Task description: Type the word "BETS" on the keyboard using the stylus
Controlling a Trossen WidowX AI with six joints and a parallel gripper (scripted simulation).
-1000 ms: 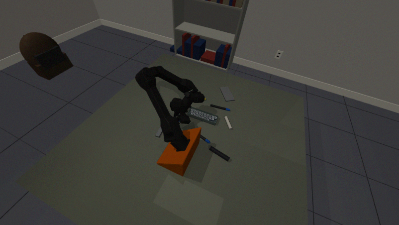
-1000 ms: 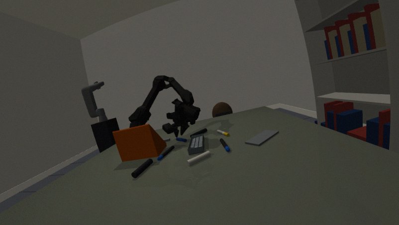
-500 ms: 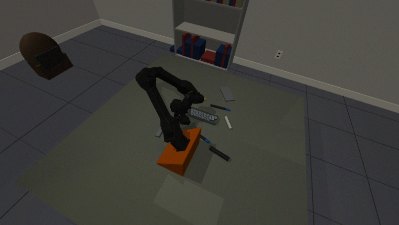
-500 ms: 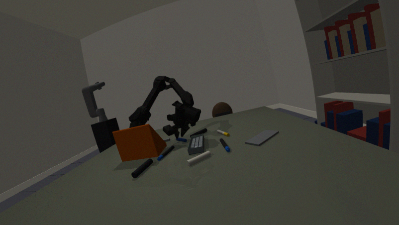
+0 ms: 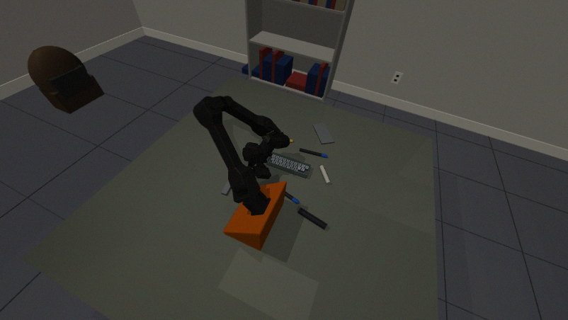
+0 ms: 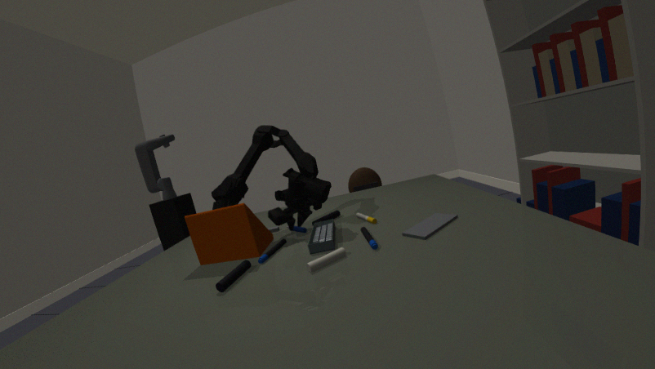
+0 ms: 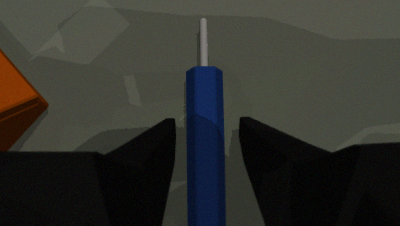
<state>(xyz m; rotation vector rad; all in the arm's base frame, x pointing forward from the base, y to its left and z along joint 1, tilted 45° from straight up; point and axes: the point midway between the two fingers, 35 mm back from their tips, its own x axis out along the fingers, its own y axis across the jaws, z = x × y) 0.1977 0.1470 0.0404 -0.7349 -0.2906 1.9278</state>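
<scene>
My gripper tip is 250 mm short of the yellow-tipped marker and 70 mm to the left of it. The rest, counted from my gripper tip: blue stylus (10 mm behind, 10 mm to the left); white cylinder (130 mm ahead, 320 mm to the right); grey slab (400 mm ahead, 240 mm to the right).
</scene>
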